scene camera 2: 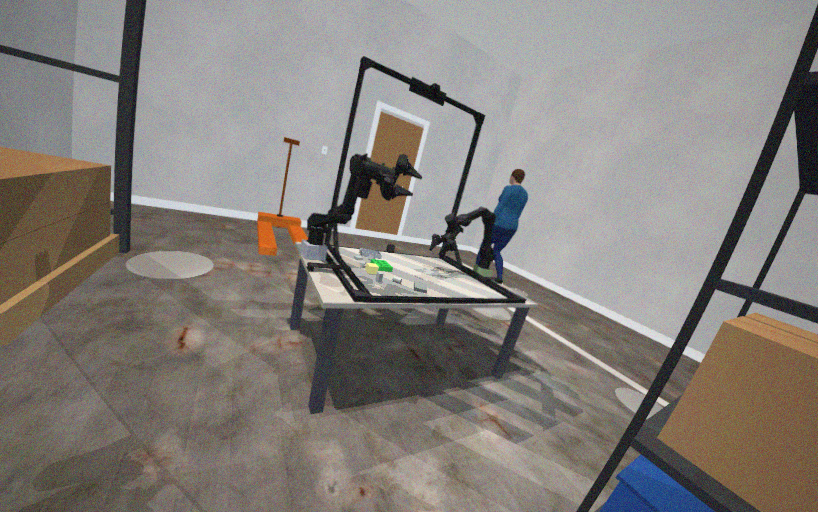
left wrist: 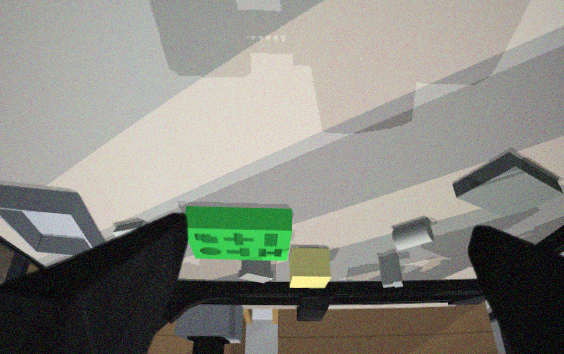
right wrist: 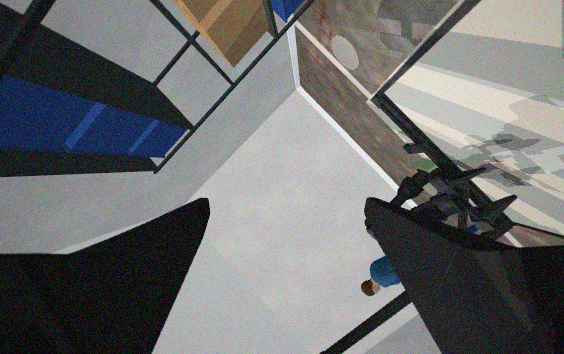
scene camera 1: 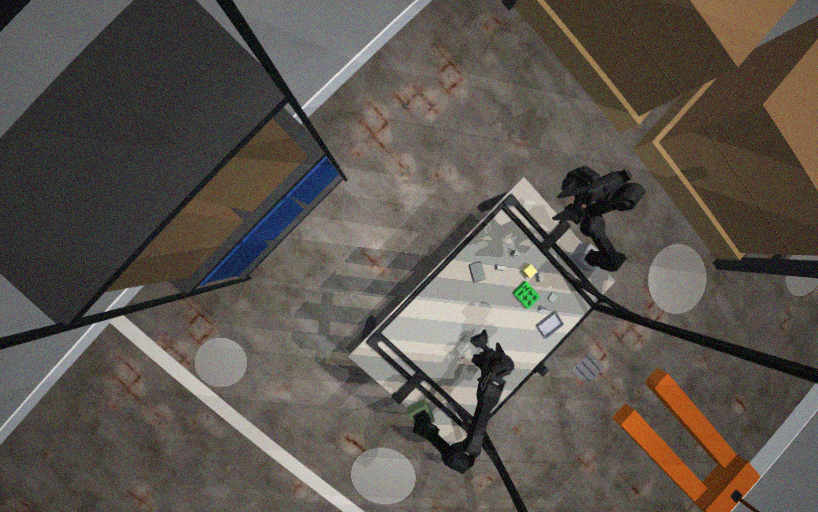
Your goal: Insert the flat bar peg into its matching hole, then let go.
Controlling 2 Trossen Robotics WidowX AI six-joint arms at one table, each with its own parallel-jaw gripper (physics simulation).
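Observation:
A green board [scene camera 1: 526,295] [scene camera 2: 383,264] [left wrist: 238,233] with several shaped holes lies on the striped table [scene camera 1: 437,325] [scene camera 2: 463,284], beside a yellow block [scene camera 1: 530,270] [scene camera 2: 371,267] [left wrist: 309,265]. Several small grey pegs lie around it, among them a flat grey piece [scene camera 1: 476,271] [scene camera 2: 420,285] and, in the left wrist view, a curved piece [left wrist: 411,233] and an oblong piece [left wrist: 389,268]. I cannot tell which is the flat bar peg. My left gripper [scene camera 1: 479,339] [scene camera 2: 437,243] is open and empty above the table's middle, apart from the board. My right gripper [scene camera 1: 563,204] [scene camera 2: 409,182] [right wrist: 288,204] is open and empty, raised high and pointing off the table.
A black frame [scene camera 1: 437,274] [scene camera 2: 356,142] runs around the table and arches over it. A grey framed tray [scene camera 1: 549,324] [scene camera 2: 370,252] lies near the board. A person in blue [scene camera 2: 509,213] [right wrist: 382,274] walks behind the table. An orange stand [scene camera 2: 277,229] [scene camera 1: 641,432] is on the floor.

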